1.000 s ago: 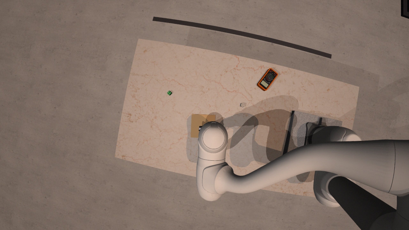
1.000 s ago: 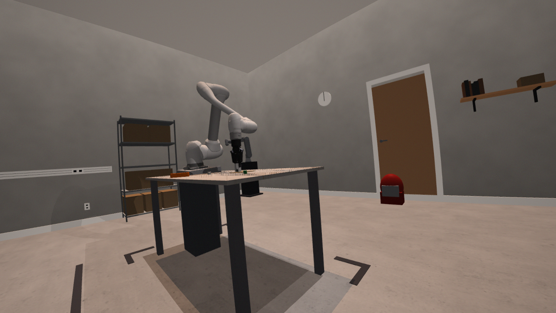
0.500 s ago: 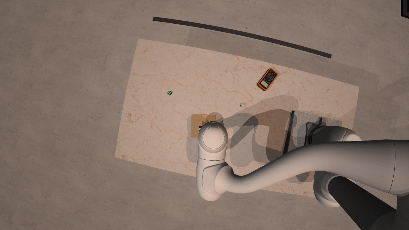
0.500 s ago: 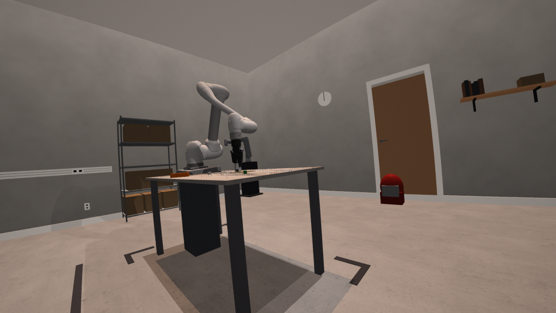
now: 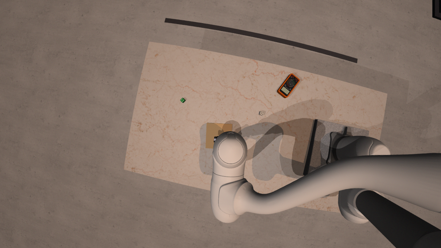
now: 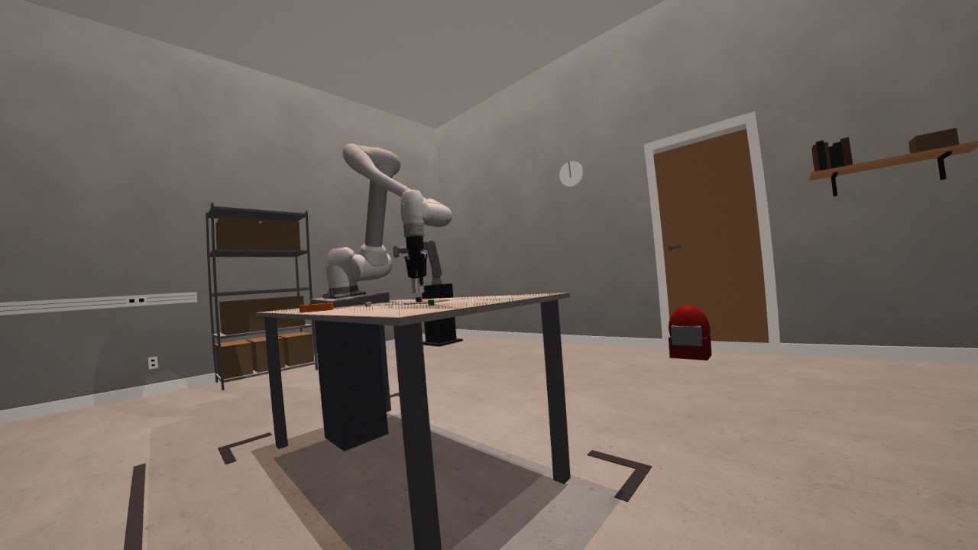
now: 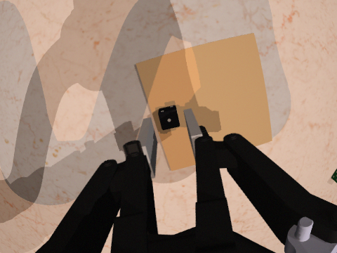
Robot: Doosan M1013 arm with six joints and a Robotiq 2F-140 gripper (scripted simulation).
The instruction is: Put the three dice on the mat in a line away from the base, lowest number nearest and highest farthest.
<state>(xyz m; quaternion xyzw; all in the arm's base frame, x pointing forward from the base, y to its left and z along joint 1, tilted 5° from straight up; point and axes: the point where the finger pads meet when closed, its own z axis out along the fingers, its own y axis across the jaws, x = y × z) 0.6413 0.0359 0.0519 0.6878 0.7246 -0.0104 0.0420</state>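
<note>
Right now my hand is 16 cm past the white die, 16 cm to the left of it and 7 cm above it. Also, from my hand: black die 6 cm below; then mat 5 cm ahead, 7 cm below; then green die 28 cm ahead, 16 cm to the right, 7 cm below.
</note>
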